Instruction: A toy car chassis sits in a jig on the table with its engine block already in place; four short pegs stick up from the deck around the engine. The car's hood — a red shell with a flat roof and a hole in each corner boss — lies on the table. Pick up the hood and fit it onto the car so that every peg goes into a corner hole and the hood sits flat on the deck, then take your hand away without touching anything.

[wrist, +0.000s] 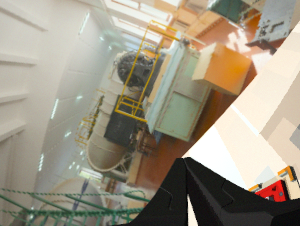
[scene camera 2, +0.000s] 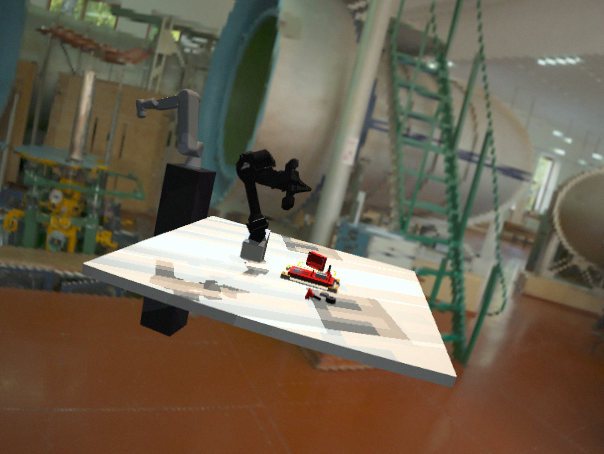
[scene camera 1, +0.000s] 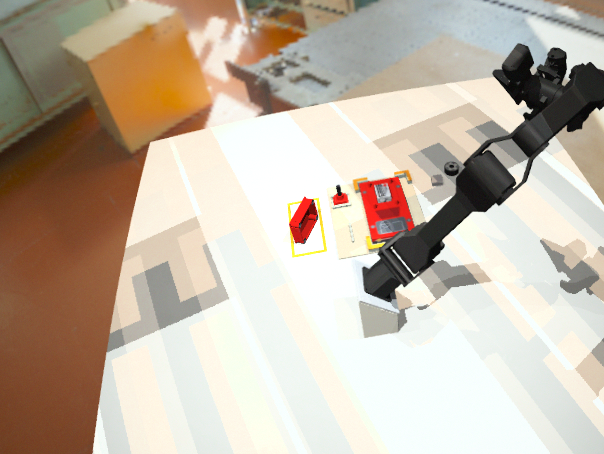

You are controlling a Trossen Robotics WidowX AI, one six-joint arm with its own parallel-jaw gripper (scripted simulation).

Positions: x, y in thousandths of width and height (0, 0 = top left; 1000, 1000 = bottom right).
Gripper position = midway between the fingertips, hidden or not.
Observation:
My gripper (scene camera 1: 817, 160) is shut, with nothing in its grasp. Further things: a red hood (scene camera 1: 507, 477).
My gripper is seen too in the wrist view (wrist: 612, 728) and in scene camera 2 (scene camera 2: 516, 417). The wrist view misses the red hood: it is out of frame.

